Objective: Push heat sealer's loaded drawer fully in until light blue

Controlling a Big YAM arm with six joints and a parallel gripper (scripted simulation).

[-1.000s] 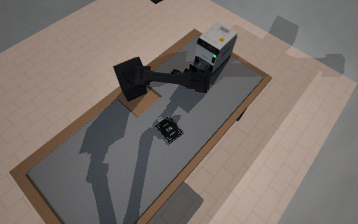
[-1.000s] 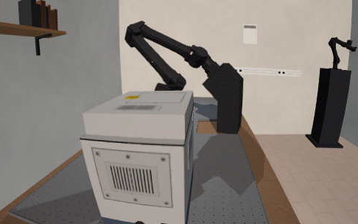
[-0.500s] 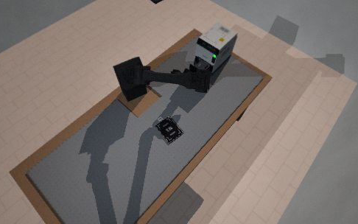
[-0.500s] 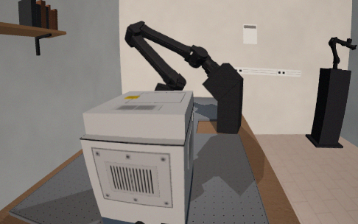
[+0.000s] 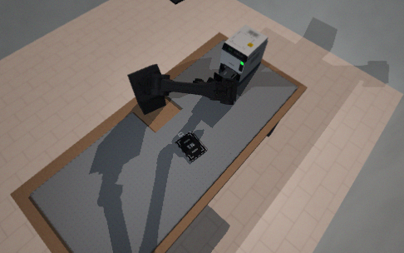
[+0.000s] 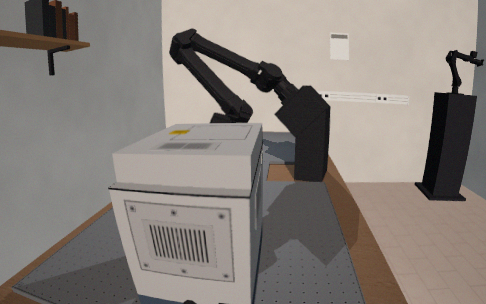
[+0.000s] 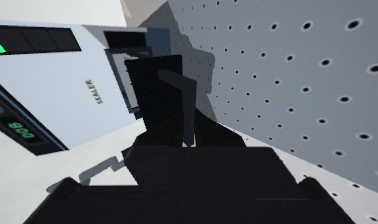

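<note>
My gripper is now 2 cm past the black sealer drawer, 12 cm to the right of it and 1 cm above it.
</note>
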